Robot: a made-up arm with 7 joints.
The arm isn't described. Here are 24 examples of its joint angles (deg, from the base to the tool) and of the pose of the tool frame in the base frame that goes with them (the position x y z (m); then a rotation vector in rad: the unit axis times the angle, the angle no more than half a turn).
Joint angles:
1: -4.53 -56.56 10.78 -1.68 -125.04 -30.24 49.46
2: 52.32 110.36 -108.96 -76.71 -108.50 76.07 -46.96
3: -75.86 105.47 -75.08 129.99 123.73 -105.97 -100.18
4: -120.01 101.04 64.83 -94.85 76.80 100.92 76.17
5: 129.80 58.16 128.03 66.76 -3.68 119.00 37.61
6: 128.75 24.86 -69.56 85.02 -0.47 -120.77 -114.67
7: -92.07 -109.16 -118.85 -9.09 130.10 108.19 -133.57
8: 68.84 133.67 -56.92 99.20 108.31 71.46 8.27
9: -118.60 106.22 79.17 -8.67 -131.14 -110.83 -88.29
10: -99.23 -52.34 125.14 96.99 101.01 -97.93 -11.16
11: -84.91 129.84 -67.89 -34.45 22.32 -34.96 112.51
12: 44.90 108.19 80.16 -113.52 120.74 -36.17 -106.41
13: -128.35 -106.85 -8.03 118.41 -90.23 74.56 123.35
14: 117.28 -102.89 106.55 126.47 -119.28 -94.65 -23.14
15: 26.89 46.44 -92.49 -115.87 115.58 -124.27 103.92
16: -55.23 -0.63 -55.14 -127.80 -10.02 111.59 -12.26
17: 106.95 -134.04 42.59 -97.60 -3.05 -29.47 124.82
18: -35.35 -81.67 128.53 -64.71 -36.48 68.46 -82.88
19: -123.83 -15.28 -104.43 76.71 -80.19 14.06 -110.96
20: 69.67 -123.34 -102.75 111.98 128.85 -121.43 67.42
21: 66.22 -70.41 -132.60 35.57 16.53 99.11 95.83
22: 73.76 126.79 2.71 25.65 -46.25 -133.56 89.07
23: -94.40 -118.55 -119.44 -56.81 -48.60 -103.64 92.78
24: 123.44 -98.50 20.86 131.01 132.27 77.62 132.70
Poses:
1: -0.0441 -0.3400 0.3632 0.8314 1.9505 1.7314
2: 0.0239 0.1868 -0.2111 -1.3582 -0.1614 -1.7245
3: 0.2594 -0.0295 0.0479 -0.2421 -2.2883 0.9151
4: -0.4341 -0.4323 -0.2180 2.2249 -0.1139 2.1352
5: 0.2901 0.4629 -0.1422 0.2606 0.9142 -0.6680
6: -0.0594 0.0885 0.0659 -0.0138 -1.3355 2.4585
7: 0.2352 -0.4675 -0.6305 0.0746 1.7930 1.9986
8: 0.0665 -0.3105 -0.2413 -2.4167 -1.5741 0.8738
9: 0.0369 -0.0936 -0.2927 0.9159 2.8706 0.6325
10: 0.2088 0.0521 -0.1321 0.4841 1.1597 -1.1338
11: 0.0641 0.7849 -0.2285 1.4449 -0.7392 0.3298
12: -0.1080 -0.1437 0.1665 0.1365 2.3555 -0.8005
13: 0.0861 0.8166 -0.3126 1.2153 -1.0664 0.7496
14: -0.0326 0.3833 -0.3615 -0.4940 1.9824 -0.4836
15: -0.0583 0.4309 -0.6327 0.0343 0.9561 -2.2593
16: 0.1490 0.0127 0.2707 0.9624 -0.1515 -0.8072
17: -0.2747 -0.7083 -0.3035 -1.6690 -0.8522 -0.8641
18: 0.2743 0.2992 0.0160 -1.7283 0.6306 1.9514
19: 0.4218 0.0844 -0.2346 1.2415 -0.7047 2.1086
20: -0.0767 -0.3523 0.1272 -2.6443 0.7534 1.0926
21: 0.4299 0.7150 0.2663 1.0522 -1.2937 -0.5421
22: -0.5264 0.5850 -0.1510 1.2775 0.0357 0.8204
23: -0.4896 -0.4852 -0.2444 -2.0167 0.2495 -1.4135
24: -0.6549 0.2674 0.1921 2.5092 -0.5684 1.0446
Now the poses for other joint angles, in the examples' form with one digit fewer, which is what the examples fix.
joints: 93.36 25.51 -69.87 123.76 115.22 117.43 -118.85
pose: -0.018 0.003 0.400 -1.356 2.180 -0.721
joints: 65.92 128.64 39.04 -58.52 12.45 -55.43 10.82
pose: -0.444 0.291 -0.072 0.788 0.104 0.427
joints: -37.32 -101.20 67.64 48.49 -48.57 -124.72 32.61
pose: -0.346 0.079 0.223 -1.324 2.520 0.508
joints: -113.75 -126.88 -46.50 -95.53 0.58 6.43 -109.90
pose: -0.070 0.038 -0.636 1.729 -0.095 0.543
